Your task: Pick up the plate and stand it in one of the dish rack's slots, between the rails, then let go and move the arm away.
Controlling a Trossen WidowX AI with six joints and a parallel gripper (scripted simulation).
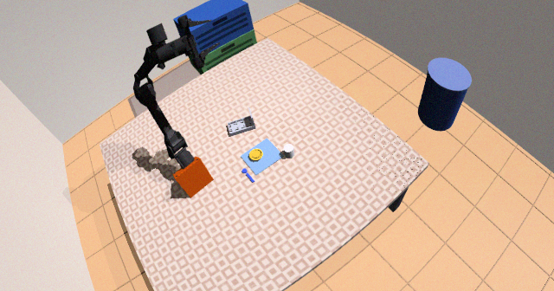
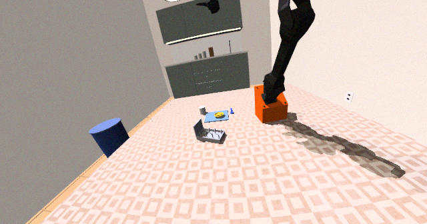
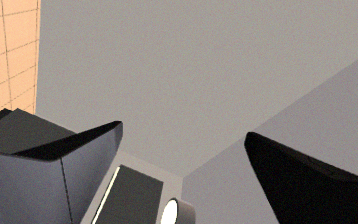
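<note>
Right now my gripper tip is 3 cm past the yellow plate, 4 cm to the left of it and 64 cm above it. The rest, counted from my gripper tip: light blue mat 1 cm behind, 6 cm to the right, 65 cm below; grey dish rack 4 cm ahead, 14 cm to the left, 63 cm below; white cup 8 cm ahead, 15 cm to the right, 63 cm below.
</note>
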